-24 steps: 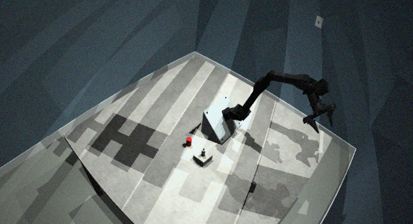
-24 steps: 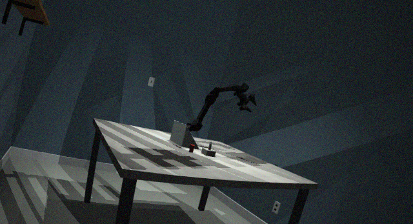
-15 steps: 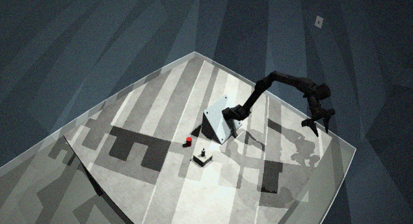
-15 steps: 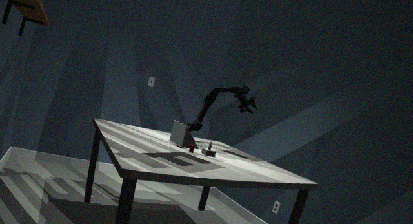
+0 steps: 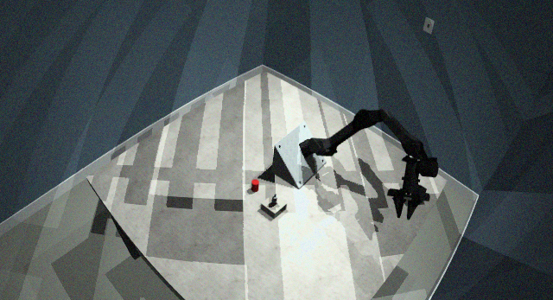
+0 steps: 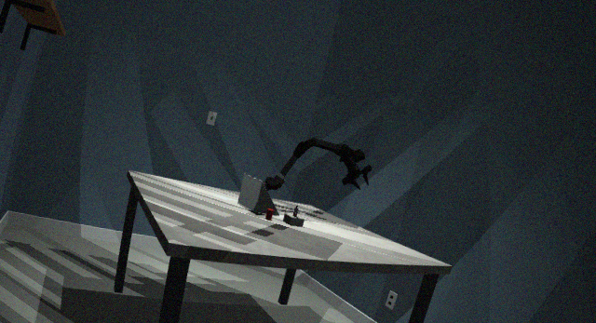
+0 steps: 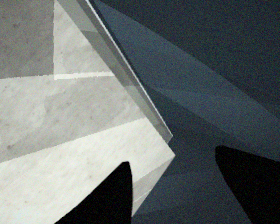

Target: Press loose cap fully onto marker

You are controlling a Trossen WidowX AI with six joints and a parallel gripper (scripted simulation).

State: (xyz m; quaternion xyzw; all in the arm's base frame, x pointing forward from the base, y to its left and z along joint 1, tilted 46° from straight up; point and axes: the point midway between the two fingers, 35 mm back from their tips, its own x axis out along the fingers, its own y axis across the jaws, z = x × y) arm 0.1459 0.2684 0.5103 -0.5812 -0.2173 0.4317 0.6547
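Right now my gripper tip is 120 mm short of the red cap, 600 mm to the left of it and 220 mm above it. Also, from my gripper tip: holder block: 140 mm ahead, 480 mm to the right, 220 mm below.
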